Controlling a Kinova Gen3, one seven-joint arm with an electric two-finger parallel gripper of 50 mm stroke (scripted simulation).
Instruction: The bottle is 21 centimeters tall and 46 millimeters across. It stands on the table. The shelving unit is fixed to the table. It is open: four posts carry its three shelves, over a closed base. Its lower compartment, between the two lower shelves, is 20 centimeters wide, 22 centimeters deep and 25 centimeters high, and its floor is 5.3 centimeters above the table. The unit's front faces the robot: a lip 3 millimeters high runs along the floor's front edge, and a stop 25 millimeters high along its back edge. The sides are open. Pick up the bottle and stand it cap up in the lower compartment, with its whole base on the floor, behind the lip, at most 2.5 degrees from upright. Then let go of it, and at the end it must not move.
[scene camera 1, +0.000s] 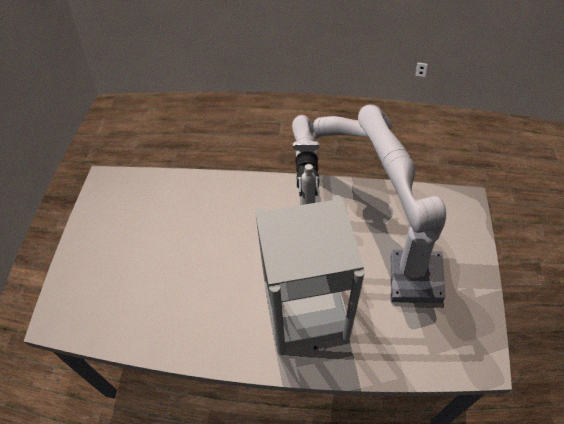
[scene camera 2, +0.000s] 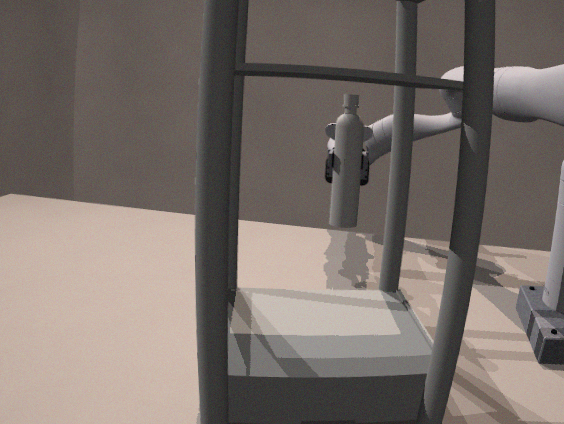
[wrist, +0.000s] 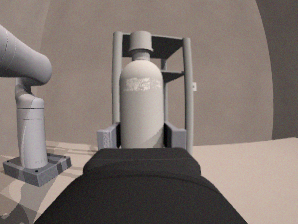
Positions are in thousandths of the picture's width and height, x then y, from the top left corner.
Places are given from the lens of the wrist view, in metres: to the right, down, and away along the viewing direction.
my gripper (wrist: 478, 587): -0.01, 0.02, 0.18
bottle (wrist: 475, 484): -0.01, 0.00, 0.14
shelving unit (wrist: 549, 208): 0.06, -0.22, 0.49
The marked spots on the shelving unit and the bottle are 0.42 m apart.
